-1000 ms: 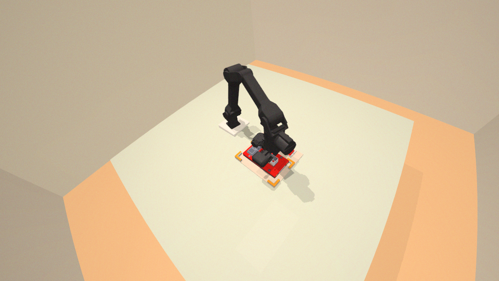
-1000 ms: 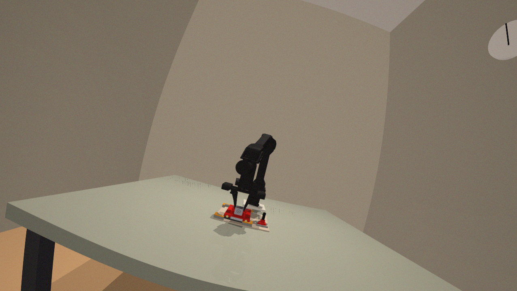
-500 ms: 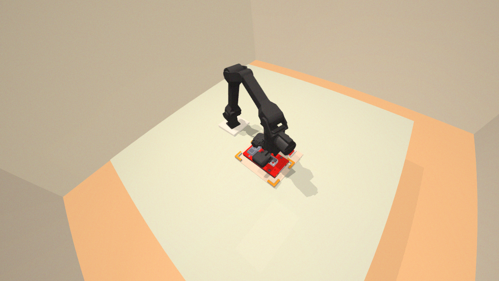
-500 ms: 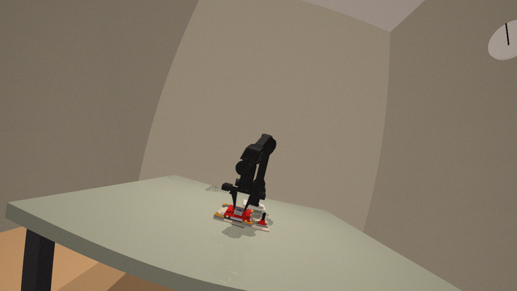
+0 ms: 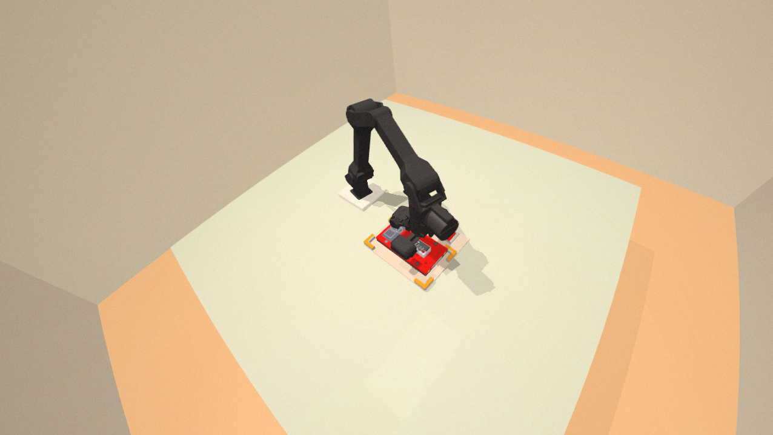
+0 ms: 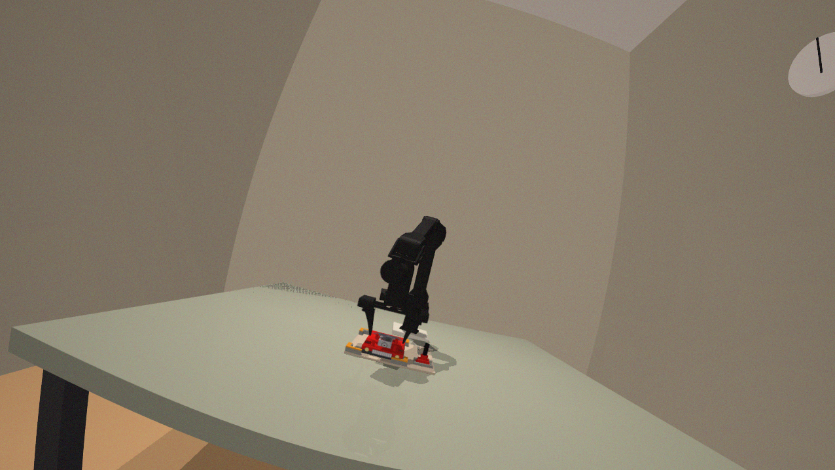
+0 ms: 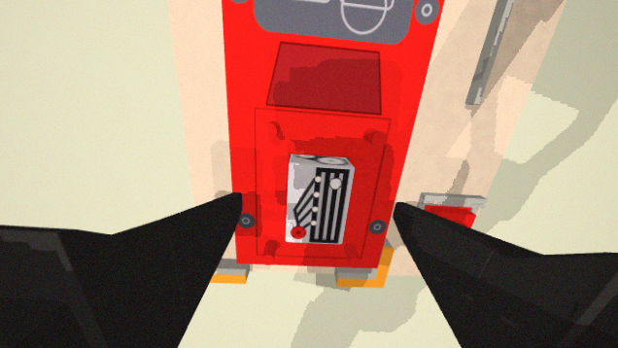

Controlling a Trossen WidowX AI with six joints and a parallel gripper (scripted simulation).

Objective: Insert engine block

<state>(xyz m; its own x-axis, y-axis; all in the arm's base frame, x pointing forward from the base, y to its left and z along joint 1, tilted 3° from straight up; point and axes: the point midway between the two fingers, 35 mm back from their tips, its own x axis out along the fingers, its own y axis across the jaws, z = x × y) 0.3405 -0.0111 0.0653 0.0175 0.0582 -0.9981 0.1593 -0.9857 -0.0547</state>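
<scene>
Right now the engine block is 20 mm below my gripper tip.
</scene>
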